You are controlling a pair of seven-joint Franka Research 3 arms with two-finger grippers.
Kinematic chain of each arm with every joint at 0, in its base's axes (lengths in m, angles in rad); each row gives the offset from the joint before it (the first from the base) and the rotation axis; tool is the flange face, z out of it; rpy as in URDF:
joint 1: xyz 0 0 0.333 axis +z
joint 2: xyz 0 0 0 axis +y
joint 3: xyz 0 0 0.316 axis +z
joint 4: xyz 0.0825 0 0 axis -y
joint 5: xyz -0.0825 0 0.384 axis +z
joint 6: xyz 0 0 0 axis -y
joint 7: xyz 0.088 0 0 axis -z
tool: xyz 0 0 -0.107 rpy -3.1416 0 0
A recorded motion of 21 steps. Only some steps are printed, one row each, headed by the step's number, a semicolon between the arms.
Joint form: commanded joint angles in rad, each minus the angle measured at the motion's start. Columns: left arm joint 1, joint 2, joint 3, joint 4, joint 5, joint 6, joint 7; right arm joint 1, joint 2, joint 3, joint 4, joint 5, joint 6, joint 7.
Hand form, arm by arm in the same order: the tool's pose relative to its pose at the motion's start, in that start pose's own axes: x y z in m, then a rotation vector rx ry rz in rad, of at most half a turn. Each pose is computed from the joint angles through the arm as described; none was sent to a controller.
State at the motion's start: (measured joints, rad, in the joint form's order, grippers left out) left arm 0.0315 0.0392 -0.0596 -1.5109 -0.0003 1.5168 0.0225; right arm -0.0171 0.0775 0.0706 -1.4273 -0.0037 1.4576 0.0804
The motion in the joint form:
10: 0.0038 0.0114 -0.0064 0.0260 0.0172 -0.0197 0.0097; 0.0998 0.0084 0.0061 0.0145 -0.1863 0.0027 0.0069
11: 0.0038 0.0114 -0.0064 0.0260 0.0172 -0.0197 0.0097; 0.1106 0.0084 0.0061 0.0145 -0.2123 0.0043 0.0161
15: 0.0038 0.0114 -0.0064 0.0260 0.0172 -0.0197 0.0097; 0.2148 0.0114 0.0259 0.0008 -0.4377 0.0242 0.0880
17: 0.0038 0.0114 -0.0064 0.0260 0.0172 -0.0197 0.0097; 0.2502 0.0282 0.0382 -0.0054 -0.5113 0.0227 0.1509
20: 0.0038 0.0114 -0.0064 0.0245 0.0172 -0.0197 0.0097; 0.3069 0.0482 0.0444 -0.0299 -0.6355 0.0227 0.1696
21: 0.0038 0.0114 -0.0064 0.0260 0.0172 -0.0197 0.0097; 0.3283 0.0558 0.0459 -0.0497 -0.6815 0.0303 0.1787
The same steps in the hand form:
10: 0.0015 -0.0008 -0.0041 0.0161 -0.0055 0.0111; -0.0012 -0.0385 -0.0041 -0.1860 0.0341 -0.0772
11: 0.0015 -0.0008 -0.0041 0.0161 -0.0055 0.0111; -0.0015 -0.0418 -0.0048 -0.2115 0.0413 -0.0759
15: 0.0015 -0.0008 -0.0041 0.0161 -0.0055 0.0111; -0.0062 -0.0883 -0.0064 -0.4278 0.1192 -0.1085
17: 0.0015 -0.0008 -0.0041 0.0161 -0.0055 0.0111; -0.0052 -0.1086 0.0024 -0.4976 0.1408 -0.0912
20: 0.0015 -0.0008 -0.0034 0.0161 -0.0070 0.0111; -0.0048 -0.1343 0.0177 -0.6239 0.1615 -0.1358
21: 0.0015 -0.0008 -0.0041 0.0161 -0.0055 0.0111; -0.0043 -0.1447 0.0277 -0.6718 0.1699 -0.1572

